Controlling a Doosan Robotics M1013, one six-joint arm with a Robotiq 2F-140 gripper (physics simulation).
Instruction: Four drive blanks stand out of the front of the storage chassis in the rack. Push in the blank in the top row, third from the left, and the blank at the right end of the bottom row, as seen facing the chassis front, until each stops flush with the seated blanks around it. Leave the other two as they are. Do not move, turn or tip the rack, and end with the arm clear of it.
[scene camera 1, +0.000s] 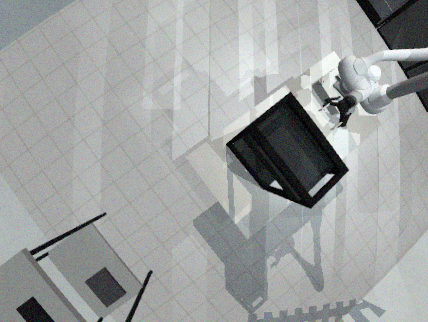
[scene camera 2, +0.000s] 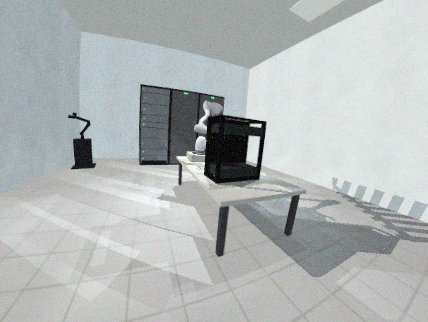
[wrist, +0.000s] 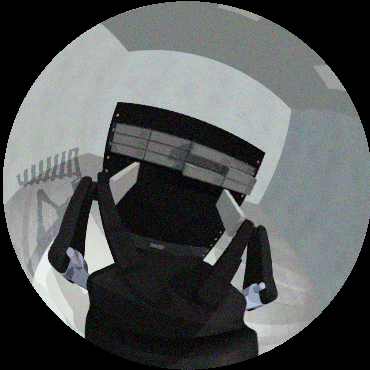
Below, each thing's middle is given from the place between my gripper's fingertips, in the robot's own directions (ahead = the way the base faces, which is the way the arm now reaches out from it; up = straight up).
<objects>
I see my gripper 30 cm short of the black rack (scene camera 1: 284, 144), 6 cm to the left of it and 17 cm above it.
</objects>
